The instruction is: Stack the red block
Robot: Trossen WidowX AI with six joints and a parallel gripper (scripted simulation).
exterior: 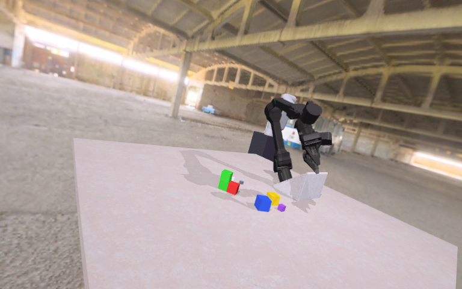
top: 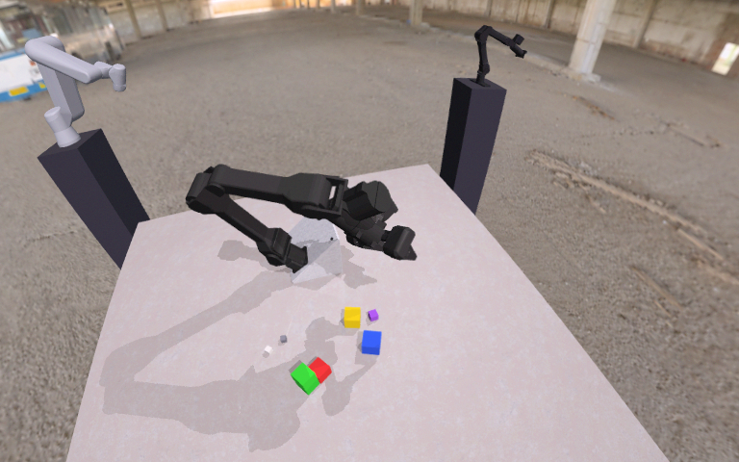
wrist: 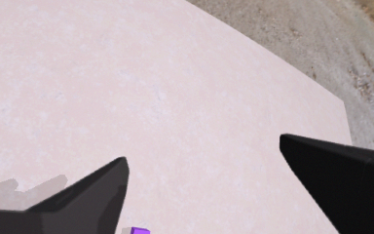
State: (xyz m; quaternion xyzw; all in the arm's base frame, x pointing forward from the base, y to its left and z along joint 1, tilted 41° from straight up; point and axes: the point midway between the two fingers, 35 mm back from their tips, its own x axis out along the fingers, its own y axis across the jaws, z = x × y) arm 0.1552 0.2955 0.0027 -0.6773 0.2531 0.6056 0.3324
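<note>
My gripper tip is now 23 cm to the left of the red block, 18 cm above it and 16 cm short of it. Round my gripper tip: yellow cube 18 cm below, 13 cm to the right, 3 cm ahead; small purple cube 19 cm below, 7 cm to the right, 3 cm ahead; blue cube 18 cm below, 11 cm ahead, 9 cm to the right.
</note>
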